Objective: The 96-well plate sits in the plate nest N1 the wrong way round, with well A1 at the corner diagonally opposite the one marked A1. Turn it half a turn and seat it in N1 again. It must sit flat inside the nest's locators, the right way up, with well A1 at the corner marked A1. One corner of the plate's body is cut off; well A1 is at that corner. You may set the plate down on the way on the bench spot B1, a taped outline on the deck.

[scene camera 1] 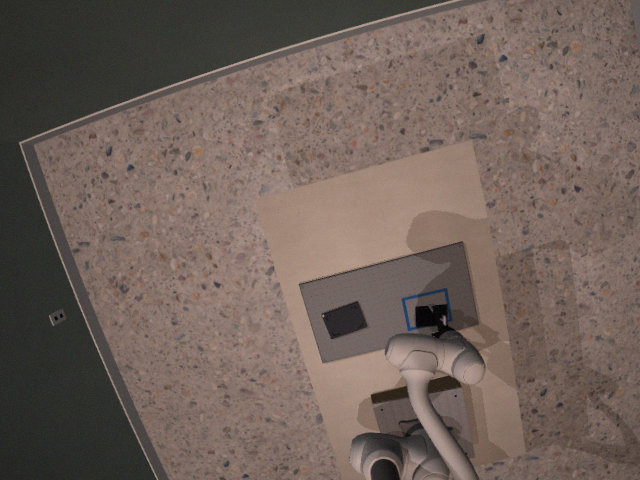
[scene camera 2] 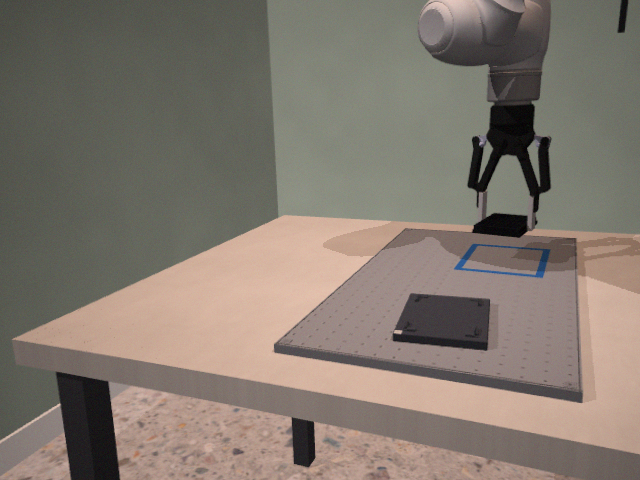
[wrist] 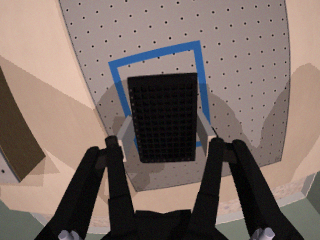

Labels:
One and the same spot on a plate nest N1: (scene camera 1: 344, 320) is (scene camera 2: 442, 314).

